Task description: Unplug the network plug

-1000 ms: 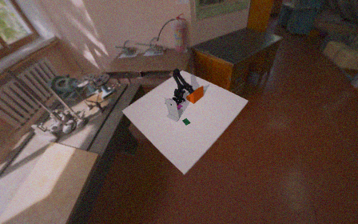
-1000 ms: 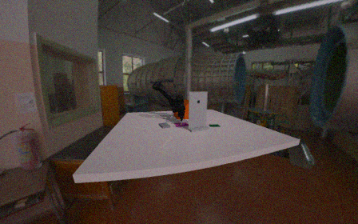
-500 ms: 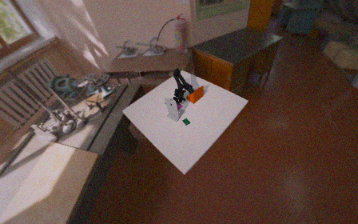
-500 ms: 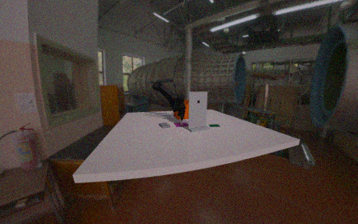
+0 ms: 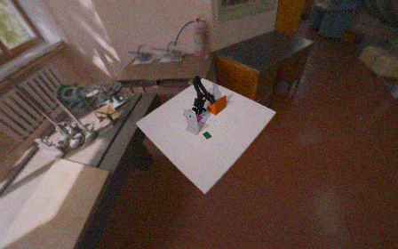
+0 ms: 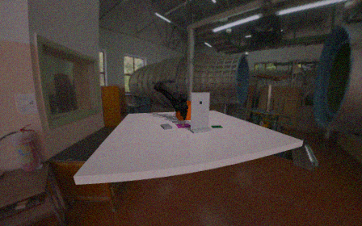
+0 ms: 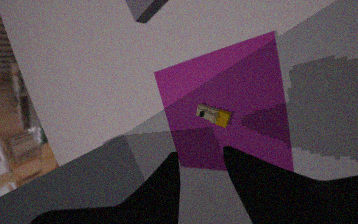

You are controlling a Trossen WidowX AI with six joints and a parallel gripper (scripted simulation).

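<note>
My gripper tip is 10 mm short of the network plug, 10 mm to the left of it and 50 mm above it. Also, from my gripper tip: grey upright panel (150 mm ahead, 100 mm to the left, 80 mm above); then green square (90 mm ahead, 280 mm to the left, 50 mm below); then magenta square (10 mm ahead, 10 mm to the right, 50 mm below).
</note>
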